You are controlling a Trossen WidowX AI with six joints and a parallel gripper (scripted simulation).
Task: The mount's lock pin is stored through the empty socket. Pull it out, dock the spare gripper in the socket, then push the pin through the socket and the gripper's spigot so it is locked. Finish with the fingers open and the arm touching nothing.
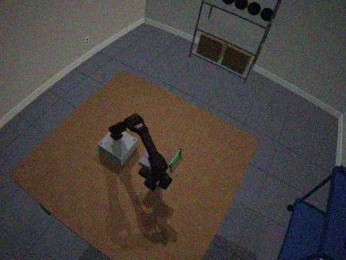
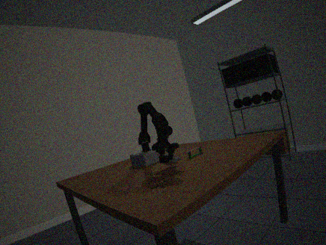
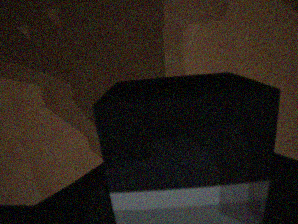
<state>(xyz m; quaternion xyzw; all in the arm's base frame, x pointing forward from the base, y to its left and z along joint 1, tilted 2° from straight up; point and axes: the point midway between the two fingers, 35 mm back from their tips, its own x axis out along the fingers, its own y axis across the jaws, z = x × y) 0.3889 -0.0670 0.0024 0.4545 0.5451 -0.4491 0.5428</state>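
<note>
The spare gripper is 1 cm to the left of my gripper tip and 2 cm above it. Round my gripper tip: green holder 3 cm behind, 25 cm to the left, 2 cm below; socket mount 12 cm behind, 11 cm to the left, 1 cm above.
</note>
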